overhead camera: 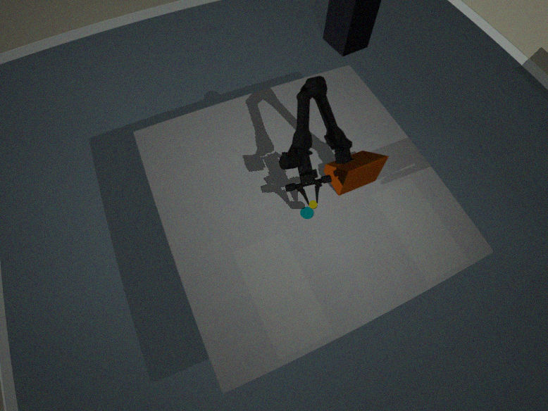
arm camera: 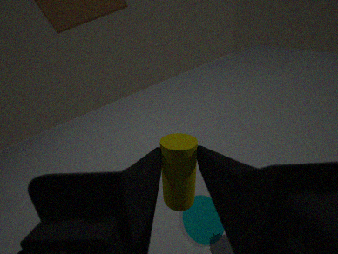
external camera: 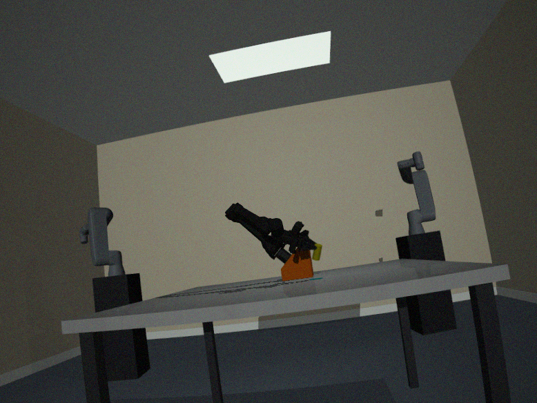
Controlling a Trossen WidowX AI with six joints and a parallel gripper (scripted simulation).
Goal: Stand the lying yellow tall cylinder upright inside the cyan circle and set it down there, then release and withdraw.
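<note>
Right now the cyan circle is 13 cm below my gripper tip, 3 cm to the right of it and 1 cm behind it. Round my gripper tip: yellow cylinder 2 cm below, 1 cm to the right, 1 cm behind.
</note>
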